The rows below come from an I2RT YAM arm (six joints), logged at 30 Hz.
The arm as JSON. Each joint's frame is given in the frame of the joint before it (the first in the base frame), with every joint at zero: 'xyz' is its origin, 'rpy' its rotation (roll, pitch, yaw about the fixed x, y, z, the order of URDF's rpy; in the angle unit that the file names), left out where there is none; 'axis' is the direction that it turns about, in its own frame. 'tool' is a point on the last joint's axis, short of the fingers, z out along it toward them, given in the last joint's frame.
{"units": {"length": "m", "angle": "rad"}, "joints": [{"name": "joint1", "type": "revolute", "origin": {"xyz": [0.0, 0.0, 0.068]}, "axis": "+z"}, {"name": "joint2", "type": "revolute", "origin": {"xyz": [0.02, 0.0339, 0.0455]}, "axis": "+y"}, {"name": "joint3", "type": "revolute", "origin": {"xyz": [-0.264, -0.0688, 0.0]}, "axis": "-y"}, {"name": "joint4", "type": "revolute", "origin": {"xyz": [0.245, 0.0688, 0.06]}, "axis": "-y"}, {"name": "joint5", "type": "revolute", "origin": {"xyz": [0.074, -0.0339, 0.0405]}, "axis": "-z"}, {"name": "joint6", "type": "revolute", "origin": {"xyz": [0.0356, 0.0, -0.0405]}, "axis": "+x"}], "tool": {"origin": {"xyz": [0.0, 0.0, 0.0], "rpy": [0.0, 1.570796, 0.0]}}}
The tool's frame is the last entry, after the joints.
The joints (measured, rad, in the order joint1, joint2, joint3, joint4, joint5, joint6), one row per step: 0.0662, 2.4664, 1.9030, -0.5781, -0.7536, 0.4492; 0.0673, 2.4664, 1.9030, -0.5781, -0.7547, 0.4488; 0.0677, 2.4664, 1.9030, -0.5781, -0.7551, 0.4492; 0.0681, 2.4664, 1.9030, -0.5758, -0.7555, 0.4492; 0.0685, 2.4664, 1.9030, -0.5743, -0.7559, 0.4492; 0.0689, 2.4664, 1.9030, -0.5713, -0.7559, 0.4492; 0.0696, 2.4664, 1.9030, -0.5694, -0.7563, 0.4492; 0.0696, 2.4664, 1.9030, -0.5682, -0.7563, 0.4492; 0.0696, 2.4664, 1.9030, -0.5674, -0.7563, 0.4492; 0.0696, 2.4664, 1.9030, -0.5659, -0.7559, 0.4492; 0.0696, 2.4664, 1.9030, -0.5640, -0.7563, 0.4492; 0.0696, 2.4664, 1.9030, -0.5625, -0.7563, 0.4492; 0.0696, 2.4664, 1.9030, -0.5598, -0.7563, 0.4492; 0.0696, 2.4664, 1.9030, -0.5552, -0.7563, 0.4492; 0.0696, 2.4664, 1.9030, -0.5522, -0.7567, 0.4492; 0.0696, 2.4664, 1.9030, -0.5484, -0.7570, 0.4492; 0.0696, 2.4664, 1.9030, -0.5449, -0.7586, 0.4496; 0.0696, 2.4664, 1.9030, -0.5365, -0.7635, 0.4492; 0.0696, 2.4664, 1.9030, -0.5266, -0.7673, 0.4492; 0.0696, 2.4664, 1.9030, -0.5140, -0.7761, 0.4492
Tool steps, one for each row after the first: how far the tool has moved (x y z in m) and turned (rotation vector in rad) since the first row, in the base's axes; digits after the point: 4 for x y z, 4 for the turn. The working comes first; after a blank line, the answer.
Tool pose at each row, in the base's axes (x y z in m, rotation vector in rad; the steps are taken from these numbers as rounded here): 0.5041, 0.0578, 0.1075, 0.2837, 2.6808, 1.1769; 0.5041, 0.0584, 0.1075, 0.2813, 2.6810, 1.1786; 0.5040, 0.0586, 0.1075, 0.2812, 2.6811, 1.1794; 0.5042, 0.0589, 0.1076, 0.2791, 2.6792, 1.1799; 0.5043, 0.0591, 0.1077, 0.2774, 2.6779, 1.1804; 0.5046, 0.0593, 0.1078, 0.2749, 2.6754, 1.1803; 0.5047, 0.0597, 0.1079, 0.2726, 2.6740, 1.1809; 0.5048, 0.0597, 0.1080, 0.2719, 2.6729, 1.1808; 0.5049, 0.0597, 0.1080, 0.2713, 2.6722, 1.1807; 0.5050, 0.0597, 0.1081, 0.2705, 2.6709, 1.1801; 0.5052, 0.0597, 0.1082, 0.2691, 2.6692, 1.1805; 0.5053, 0.0597, 0.1082, 0.2682, 2.6678, 1.1804; 0.5056, 0.0597, 0.1083, 0.2664, 2.6654, 1.1801; 0.5060, 0.0598, 0.1085, 0.2634, 2.6613, 1.1798; 0.5062, 0.0598, 0.1087, 0.2614, 2.6586, 1.1801; 0.5066, 0.0598, 0.1089, 0.2588, 2.6551, 1.1802; 0.5069, 0.0599, 0.1090, 0.2565, 2.6517, 1.1822; 0.5075, 0.0601, 0.1095, 0.2486, 2.6431, 1.1879; 0.5084, 0.0602, 0.1101, 0.2408, 2.6334, 1.1922; 0.5094, 0.0605, 0.1108, 0.2291, 2.6203, 1.2028

0.0000, 0.0006, 0.0000, 0.0009, -0.0002, 0.0018; -0.0001, 0.0008, 0.0000, 0.0014, 0.0001, 0.0021; 0.0001, 0.0011, 0.0001, 0.0019, -0.0021, 0.0027; 0.0002, 0.0013, 0.0002, 0.0023, -0.0037, 0.0032; 0.0005, 0.0015, 0.0003, 0.0026, -0.0067, 0.0036; 0.0006, 0.0019, 0.0004, 0.0030, -0.0085, 0.0045; 0.0007, 0.0019, 0.0005, 0.0031, -0.0097, 0.0045; 0.0008, 0.0019, 0.0005, 0.0031, -0.0105, 0.0045; 0.0009, 0.0019, 0.0006, 0.0029, -0.0121, 0.0043; 0.0011, 0.0019, 0.0007, 0.0034, -0.0139, 0.0046; 0.0012, 0.0019, 0.0007, 0.0035, -0.0154, 0.0045; 0.0015, 0.0019, 0.0008, 0.0037, -0.0181, 0.0045; 0.0019, 0.0020, 0.0010, 0.0040, -0.0227, 0.0045; 0.0021, 0.0020, 0.0012, 0.0046, -0.0256, 0.0047; 0.0025, 0.0020, 0.0014, 0.0051, -0.0294, 0.0048; 0.0028, 0.0021, 0.0015, 0.0069, -0.0325, 0.0053; 0.0034, 0.0023, 0.0020, 0.0117, -0.0409, 0.0077; 0.0043, 0.0024, 0.0026, 0.0158, -0.0506, 0.0094; 0.0053, 0.0027, 0.0033, 0.0245, -0.0625, 0.0134
